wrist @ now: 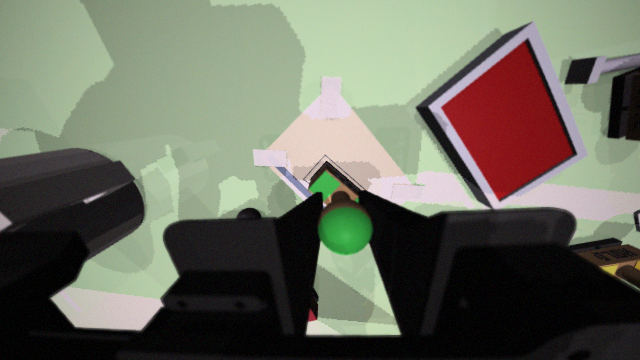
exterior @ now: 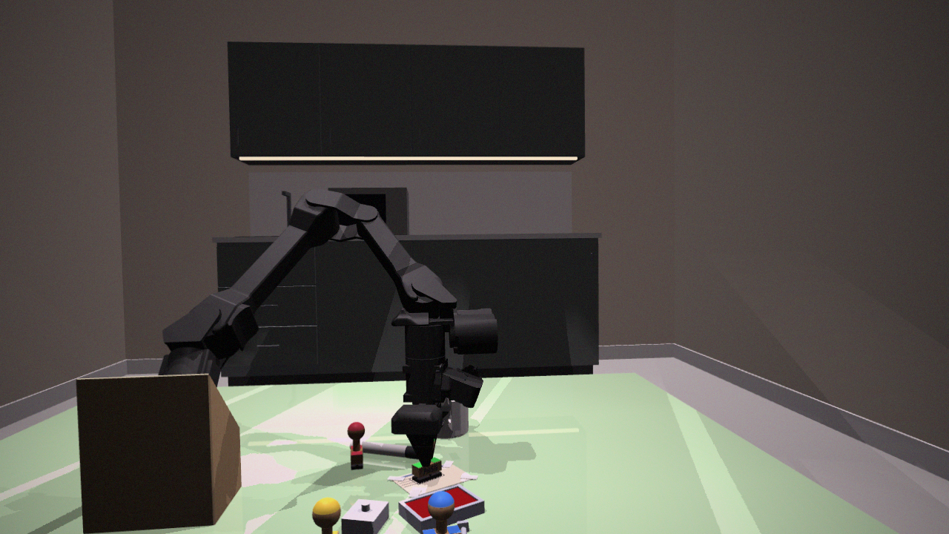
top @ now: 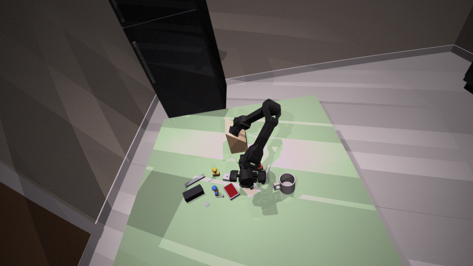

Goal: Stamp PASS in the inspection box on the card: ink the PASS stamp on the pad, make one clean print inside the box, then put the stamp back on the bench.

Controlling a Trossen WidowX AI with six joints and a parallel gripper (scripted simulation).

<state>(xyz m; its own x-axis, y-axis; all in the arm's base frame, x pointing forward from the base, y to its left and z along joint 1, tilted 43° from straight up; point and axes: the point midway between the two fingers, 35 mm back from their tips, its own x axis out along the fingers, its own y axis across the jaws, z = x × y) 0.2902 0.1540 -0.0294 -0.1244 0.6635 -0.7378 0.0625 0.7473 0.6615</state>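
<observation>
Now: gripper tip right at the green-knobbed PASS stamp. Round my gripper tip: marker (8 cm to the left, 6 cm behind, 1 cm below); then card (3 cm below, 1 cm ahead); then red ink pad (10 cm to the right, 3 cm ahead, 2 cm below).
</observation>
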